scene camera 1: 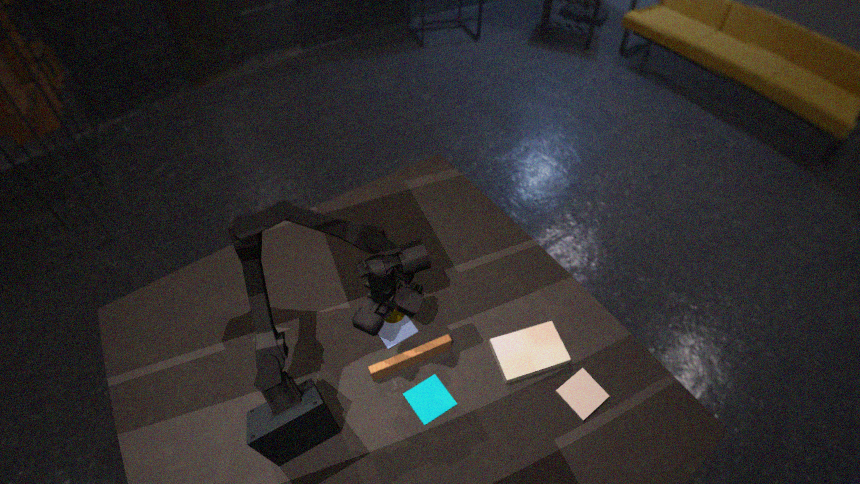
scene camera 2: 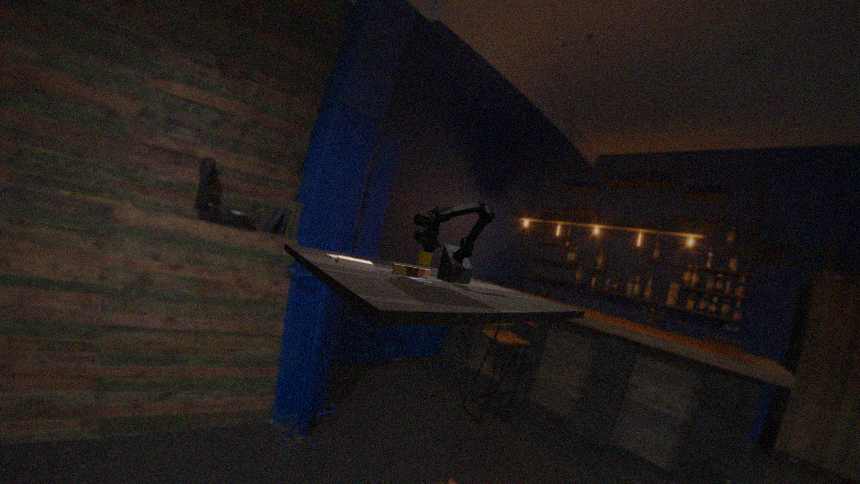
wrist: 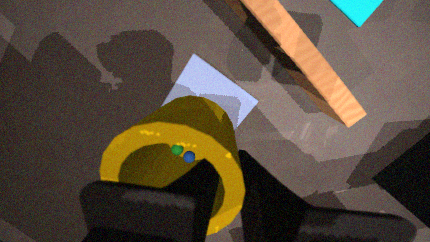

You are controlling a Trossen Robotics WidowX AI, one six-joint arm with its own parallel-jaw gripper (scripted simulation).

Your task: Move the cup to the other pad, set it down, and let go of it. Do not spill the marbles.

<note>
In view: the gripper [wrist: 229, 154], a yellow cup [wrist: 141, 155] and a small pale square [scene camera 1: 581, 392].
The wrist view misses the small pale square: it is out of frame.
</note>
